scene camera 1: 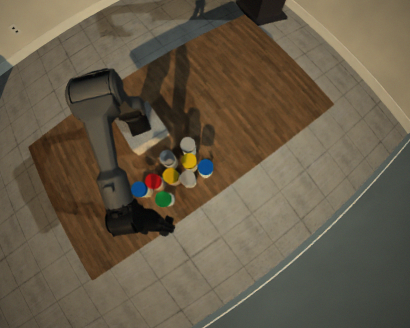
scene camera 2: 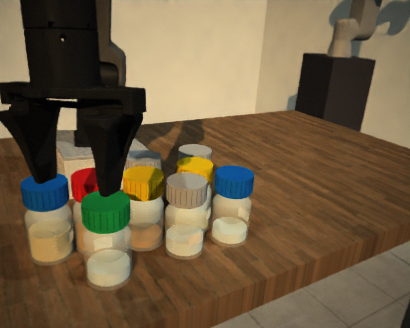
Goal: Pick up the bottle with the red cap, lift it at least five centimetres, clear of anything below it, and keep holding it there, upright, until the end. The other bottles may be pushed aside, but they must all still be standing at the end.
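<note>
The bottle with the red cap (scene camera 1: 153, 181) (scene camera 2: 84, 184) stands upright on the wooden table, between a blue-capped bottle (scene camera 1: 139, 189) (scene camera 2: 45, 195) and a yellow-capped one (scene camera 1: 171, 176) (scene camera 2: 143, 184). A green-capped bottle (scene camera 1: 163, 199) (scene camera 2: 106, 216) stands in front and hides part of it in the scene camera 2 view. My gripper (scene camera 1: 170, 226) (scene camera 2: 77, 187) points down, open, with nothing between its fingers. In the scene camera 2 view one fingertip overlaps the top of the blue cap, and the other crosses the red cap's right side down to the green cap's rear edge. Exact depth and contact are unclear.
To the right stand a grey-capped bottle (scene camera 1: 188, 178) (scene camera 2: 186, 190), another yellow-capped one (scene camera 1: 189, 161) (scene camera 2: 195, 168) and another blue-capped one (scene camera 1: 205, 168) (scene camera 2: 234, 181). Behind are two pale-capped bottles (scene camera 1: 188, 145) (scene camera 1: 168, 158) and the arm's pale base block (scene camera 1: 150, 144).
</note>
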